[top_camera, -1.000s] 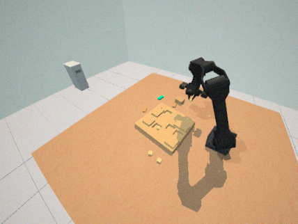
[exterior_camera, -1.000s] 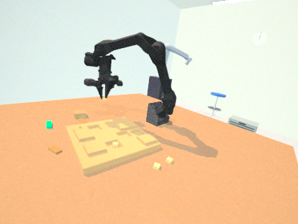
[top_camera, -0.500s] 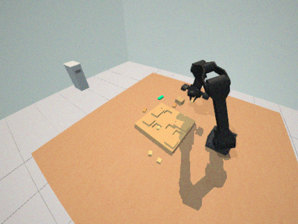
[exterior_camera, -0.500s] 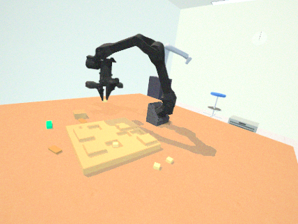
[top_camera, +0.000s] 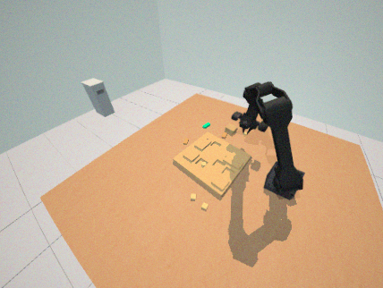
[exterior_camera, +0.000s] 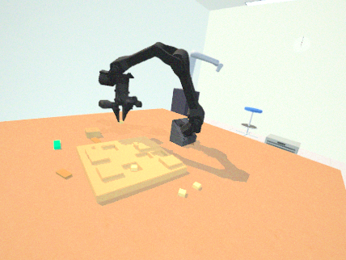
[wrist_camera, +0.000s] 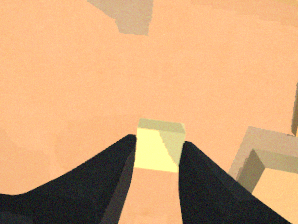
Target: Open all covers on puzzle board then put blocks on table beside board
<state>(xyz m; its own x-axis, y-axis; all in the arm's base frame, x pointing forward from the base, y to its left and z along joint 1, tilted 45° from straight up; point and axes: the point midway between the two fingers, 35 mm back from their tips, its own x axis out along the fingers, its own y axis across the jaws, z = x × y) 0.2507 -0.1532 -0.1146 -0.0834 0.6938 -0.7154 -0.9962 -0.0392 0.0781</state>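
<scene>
My gripper tip is now 8 cm short of the tan puzzle board, 24 cm to the right of it and 6 cm above it.
</scene>
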